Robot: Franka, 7 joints.
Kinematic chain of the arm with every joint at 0, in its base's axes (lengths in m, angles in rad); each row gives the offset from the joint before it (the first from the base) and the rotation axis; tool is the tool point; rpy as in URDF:
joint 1: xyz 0 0 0.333 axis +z
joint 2: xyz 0 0 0 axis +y
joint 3: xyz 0 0 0.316 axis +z
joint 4: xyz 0.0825 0 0 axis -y
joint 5: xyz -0.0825 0 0.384 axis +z
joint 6: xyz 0 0 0 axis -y
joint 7: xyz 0.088 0 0 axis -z
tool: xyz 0 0 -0.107 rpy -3.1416 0 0
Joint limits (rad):
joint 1: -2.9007..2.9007
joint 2: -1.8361..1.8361
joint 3: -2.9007..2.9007
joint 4: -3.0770..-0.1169
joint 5: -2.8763..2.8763
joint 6: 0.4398..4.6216
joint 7: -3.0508..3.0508
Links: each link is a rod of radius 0.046 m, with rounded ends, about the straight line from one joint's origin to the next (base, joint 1, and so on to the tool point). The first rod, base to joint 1, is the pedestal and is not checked.
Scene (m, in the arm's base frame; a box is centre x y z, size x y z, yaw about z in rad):
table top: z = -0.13
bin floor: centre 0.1 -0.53 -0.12 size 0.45 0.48 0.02 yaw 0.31
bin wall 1: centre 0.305 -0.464 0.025 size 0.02 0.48 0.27 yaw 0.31
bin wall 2: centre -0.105 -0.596 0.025 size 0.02 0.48 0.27 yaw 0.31
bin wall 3: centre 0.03 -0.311 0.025 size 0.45 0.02 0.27 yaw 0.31
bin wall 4: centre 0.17 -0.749 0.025 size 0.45 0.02 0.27 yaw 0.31
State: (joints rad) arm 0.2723 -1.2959 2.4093 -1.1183 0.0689 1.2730 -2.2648
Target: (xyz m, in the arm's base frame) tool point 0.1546 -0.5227 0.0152
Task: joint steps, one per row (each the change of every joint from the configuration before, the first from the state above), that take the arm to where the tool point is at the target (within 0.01 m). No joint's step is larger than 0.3 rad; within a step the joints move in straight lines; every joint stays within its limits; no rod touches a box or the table.
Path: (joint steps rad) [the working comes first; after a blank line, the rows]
Joints at the target: 1.9644 -1.2456 2.9007 -1.2248 0.4287 1.0074 -2.2648
Straight joint move there: touches bin wall 2.

1: 0.2856 0.1050 0.0771 -0.0519 0.0504 -0.1044 0.0000
2: 0.2855 0.1051 0.0771 -0.0519 0.0503 -0.1044 0.0000
3: 0.2856 0.1050 0.0771 -0.0519 0.0504 -0.1044 0.0000
4: 0.2856 0.1050 0.0771 -0.0518 0.0503 -0.1044 0.0000
5: 0.2856 0.1050 0.0772 -0.0519 0.0504 -0.1044 0.0000
6: 0.2855 0.1051 0.0771 -0.0519 0.0503 -0.1044 0.0000
7: -0.0106 -0.2900 0.0143 0.1024 0.0289 0.1804 0.0000
8: -0.0107 -0.2899 0.0144 0.1024 0.0288 0.1804 0.0000

